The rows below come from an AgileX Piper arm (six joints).
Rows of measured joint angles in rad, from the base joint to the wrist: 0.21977 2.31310 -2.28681 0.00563 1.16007 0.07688; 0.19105 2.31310 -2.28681 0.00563 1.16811 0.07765; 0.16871 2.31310 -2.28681 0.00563 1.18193 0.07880; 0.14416 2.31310 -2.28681 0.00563 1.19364 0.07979; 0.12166 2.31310 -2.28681 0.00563 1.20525 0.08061; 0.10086 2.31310 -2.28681 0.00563 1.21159 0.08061; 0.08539 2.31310 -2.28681 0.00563 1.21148 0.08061; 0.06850 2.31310 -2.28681 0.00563 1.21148 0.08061; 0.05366 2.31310 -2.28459 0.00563 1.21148 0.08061; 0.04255 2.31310 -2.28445 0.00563 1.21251 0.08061
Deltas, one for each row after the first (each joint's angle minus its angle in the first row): -0.02872 0.00000 0.00000 0.00000 0.00804 0.00077; -0.05106 0.00000 0.00000 0.00000 0.02186 0.00192; -0.07561 0.00000 0.00000 0.00000 0.03357 0.00291; -0.09811 0.00000 0.00000 0.00000 0.04518 0.00373; -0.11891 0.00000 0.00000 0.00000 0.05152 0.00373; -0.13438 0.00000 0.00000 0.00000 0.05141 0.00373; -0.15127 0.00000 0.00000 0.00000 0.05141 0.00373; -0.16611 0.00000 0.00222 0.00000 0.05141 0.00373; -0.17722 0.00000 0.00236 0.00000 0.05244 0.00373
